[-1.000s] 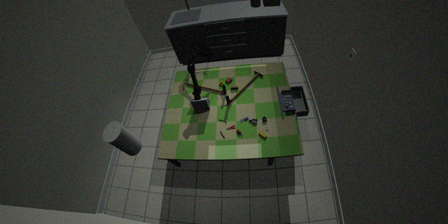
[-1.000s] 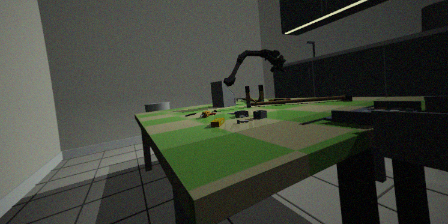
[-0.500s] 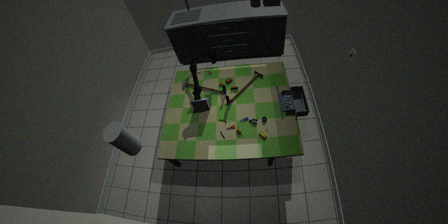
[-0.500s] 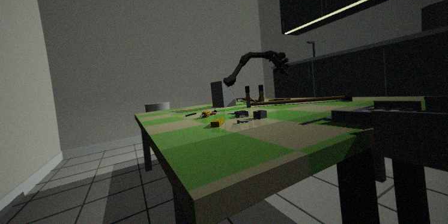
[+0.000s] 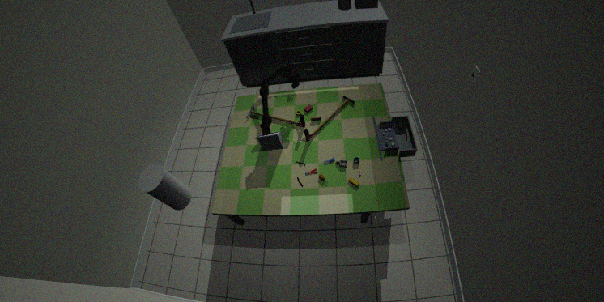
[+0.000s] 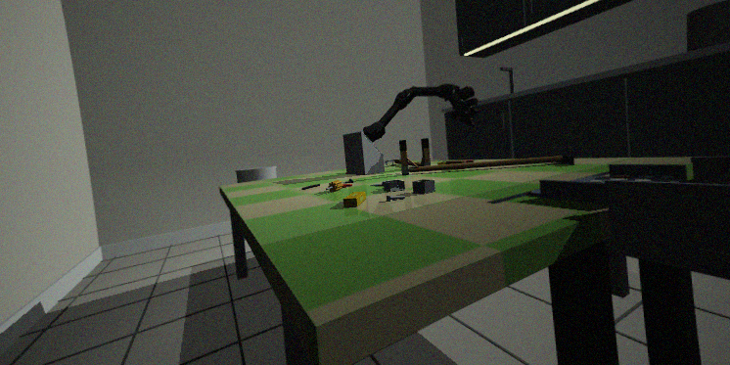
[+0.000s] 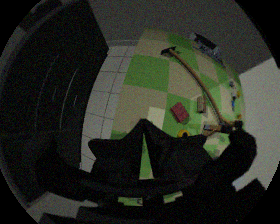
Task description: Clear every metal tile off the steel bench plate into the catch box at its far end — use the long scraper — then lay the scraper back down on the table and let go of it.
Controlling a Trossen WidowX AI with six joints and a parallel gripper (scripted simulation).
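The long scraper lies 22 cm ahead of my gripper tip, 33 cm to the right of it and 12 cm below it. From my gripper tip the other things lie so: yellow ring 5 cm behind, 20 cm to the right, 17 cm below; blue piece 16 cm ahead, 76 cm to the right, 18 cm below; red block 5 cm ahead, 17 cm to the right, 17 cm below.
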